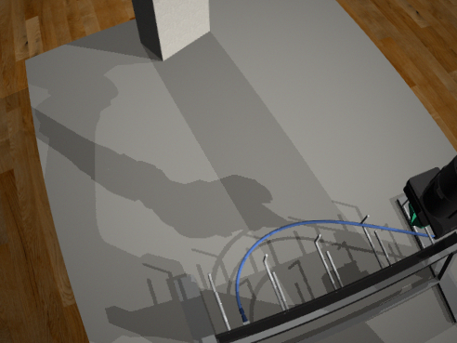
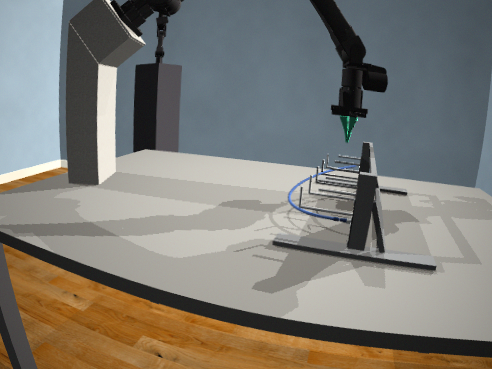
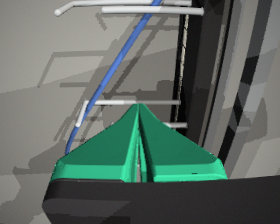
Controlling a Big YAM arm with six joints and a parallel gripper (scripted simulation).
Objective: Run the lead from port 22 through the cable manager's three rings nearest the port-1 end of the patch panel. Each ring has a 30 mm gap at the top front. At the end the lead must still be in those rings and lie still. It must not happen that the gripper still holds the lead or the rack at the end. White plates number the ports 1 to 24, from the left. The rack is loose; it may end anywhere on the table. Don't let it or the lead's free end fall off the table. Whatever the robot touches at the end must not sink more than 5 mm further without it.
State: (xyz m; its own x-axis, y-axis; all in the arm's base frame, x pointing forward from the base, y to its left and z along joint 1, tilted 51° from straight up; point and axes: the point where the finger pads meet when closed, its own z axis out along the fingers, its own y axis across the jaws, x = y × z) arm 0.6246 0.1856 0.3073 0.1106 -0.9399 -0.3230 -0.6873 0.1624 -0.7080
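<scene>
The patch panel rack is 140 mm to the right of my hand, 90 mm below it and 80 mm ahead of it.
</scene>
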